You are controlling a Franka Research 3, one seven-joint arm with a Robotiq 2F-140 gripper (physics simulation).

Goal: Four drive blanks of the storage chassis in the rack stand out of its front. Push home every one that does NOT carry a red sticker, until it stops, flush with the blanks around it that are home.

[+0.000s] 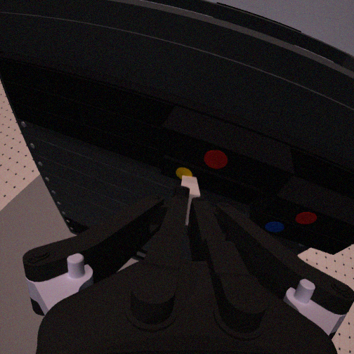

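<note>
My gripper is shut and empty, its pale fingertip at the front of the yellow-stickered blank, just below the sticker; contact is hard to judge. That blank lies under a protruding blank with a red sticker; little of its top shows, and how far it stands out is unclear. To the right, another blank with a red sticker stands out. A blank with a blue sticker is just below and left of that sticker; its depth is hard to read in the dark. My fingers hide part of the chassis front.
The dark chassis front spreads left of the fingers, with a row of small studs along its left edge. A broad dark rack panel curves across the top. Pale perforated surfaces show at the left and lower right, and a grey surface at lower left.
</note>
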